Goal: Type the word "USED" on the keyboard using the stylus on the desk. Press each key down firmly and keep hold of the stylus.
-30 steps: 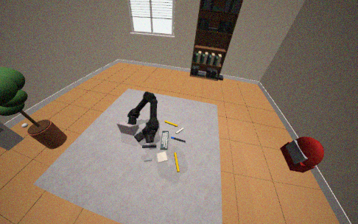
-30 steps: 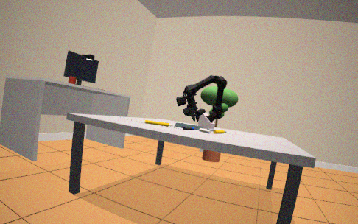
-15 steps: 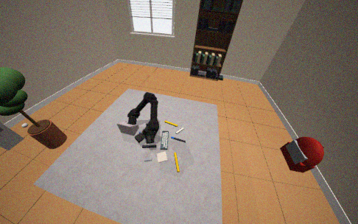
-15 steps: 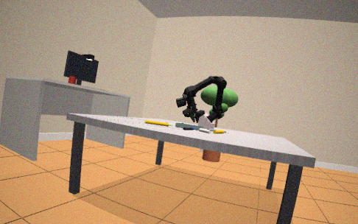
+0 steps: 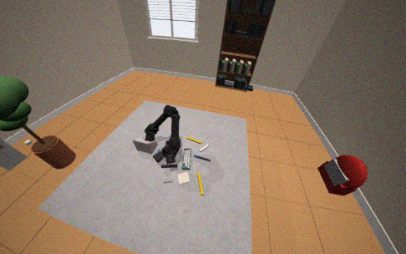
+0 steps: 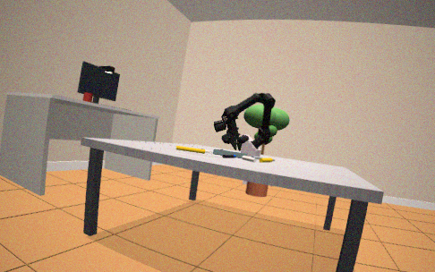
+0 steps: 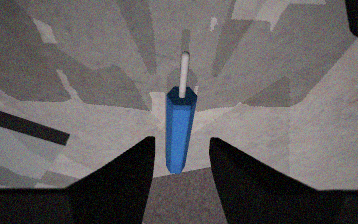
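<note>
My gripper tip is 2 cm above the blue stylus. Round my gripper tip: dark pen: 28 cm ahead, 6 cm to the left, 2 cm below; white pad: 21 cm ahead, 14 cm to the right, 3 cm below; black bar: 8 cm to the right, 8 cm ahead, 2 cm below.
</note>
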